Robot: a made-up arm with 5 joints.
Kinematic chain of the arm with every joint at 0, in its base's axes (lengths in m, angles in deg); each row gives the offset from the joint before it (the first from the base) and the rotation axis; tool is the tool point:
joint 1: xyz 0 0 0.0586 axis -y
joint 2: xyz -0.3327 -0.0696 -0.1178 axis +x
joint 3: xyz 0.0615 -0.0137 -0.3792 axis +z
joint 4: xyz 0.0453 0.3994 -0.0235 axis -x
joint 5: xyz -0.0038 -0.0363 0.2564 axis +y
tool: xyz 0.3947 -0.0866 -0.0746
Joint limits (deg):
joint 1: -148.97..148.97
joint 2: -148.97..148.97
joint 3: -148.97..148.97
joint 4: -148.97..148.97
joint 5: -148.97..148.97
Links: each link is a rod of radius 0.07 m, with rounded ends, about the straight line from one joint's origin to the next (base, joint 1, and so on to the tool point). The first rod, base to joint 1, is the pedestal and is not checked.
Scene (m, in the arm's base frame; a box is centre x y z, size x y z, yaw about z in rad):
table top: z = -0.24
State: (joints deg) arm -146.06 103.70 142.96 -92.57 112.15
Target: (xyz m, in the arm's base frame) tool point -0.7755 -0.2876 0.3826
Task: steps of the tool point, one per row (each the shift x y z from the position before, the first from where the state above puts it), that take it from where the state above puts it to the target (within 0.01 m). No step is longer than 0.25 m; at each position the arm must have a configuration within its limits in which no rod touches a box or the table.
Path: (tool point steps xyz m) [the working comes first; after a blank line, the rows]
Joints at the target: -96.27 25.67 148.97 -93.21 131.74
Straight joint move there: clear.

1: -0.2073 -0.0988 0.0835
2: -0.2060 -0.1269 0.0178
3: -0.1831 -0.1469 -0.0446
4: -0.1418 -0.1583 -0.0960
5: -0.0880 -0.1604 -0.1309
6: -0.0281 -0.1540 -0.1465

